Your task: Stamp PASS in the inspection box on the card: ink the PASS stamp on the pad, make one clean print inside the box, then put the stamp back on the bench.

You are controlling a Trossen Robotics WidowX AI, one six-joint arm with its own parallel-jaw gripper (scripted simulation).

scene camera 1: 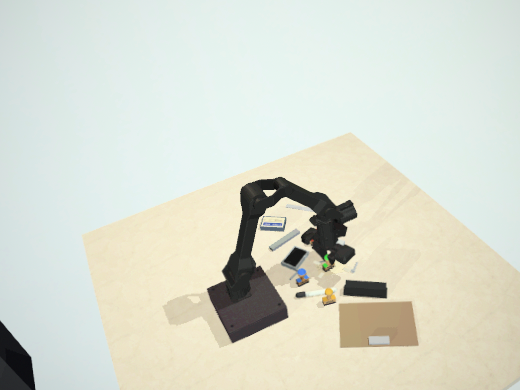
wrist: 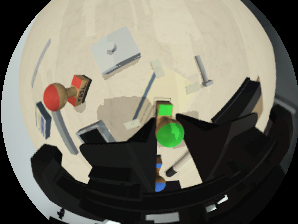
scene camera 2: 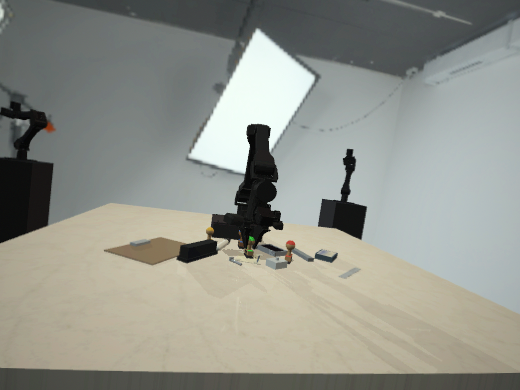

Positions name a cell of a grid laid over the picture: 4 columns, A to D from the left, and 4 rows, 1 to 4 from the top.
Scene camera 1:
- my gripper: C3
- brown mat: C4
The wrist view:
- my gripper: C3
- green-knobbed stamp: C3
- red-knobbed stamp: A2
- black box: D2
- pale card: C2
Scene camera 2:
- my gripper: B3
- brown mat: B3
